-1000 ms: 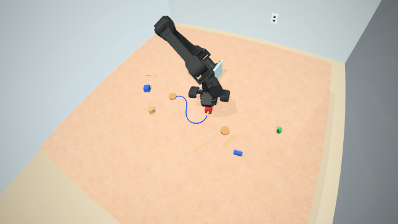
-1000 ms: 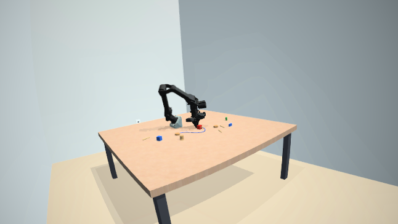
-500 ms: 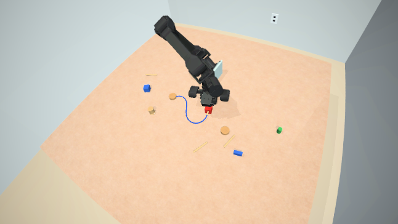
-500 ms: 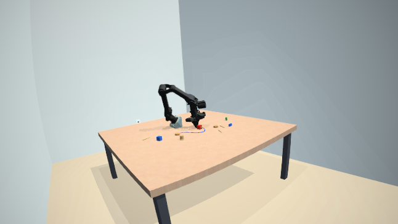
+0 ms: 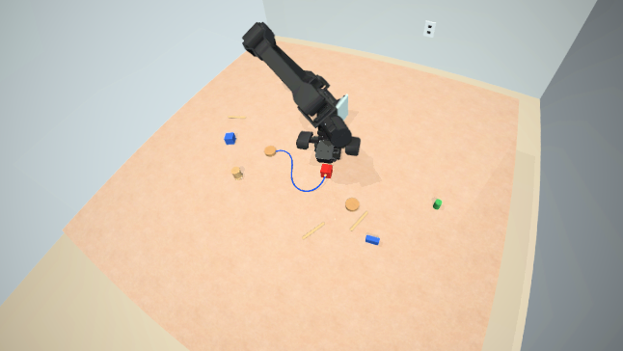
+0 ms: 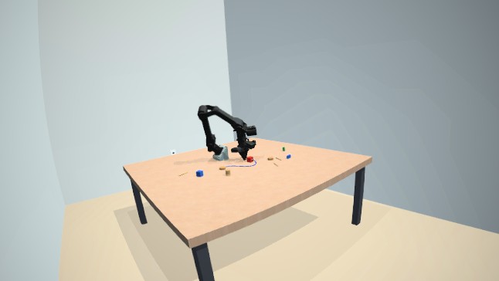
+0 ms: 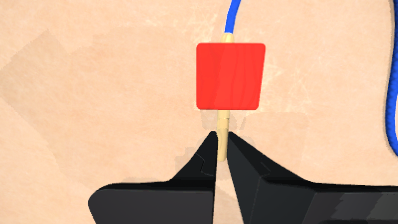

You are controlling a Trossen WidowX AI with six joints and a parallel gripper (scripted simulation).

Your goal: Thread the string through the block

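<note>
The red block is 4 cm ahead of my gripper tip, 1 cm to the left of it and 1 cm above it. The rest, counted from my gripper tip: green cylinder (4 cm ahead, 35 cm to the left, 1 cm above); then wooden spool (15 cm ahead, 26 cm to the right, 1 cm above); then thin wooden stick (4 cm ahead, 1 cm to the left, 1 cm above).
</note>
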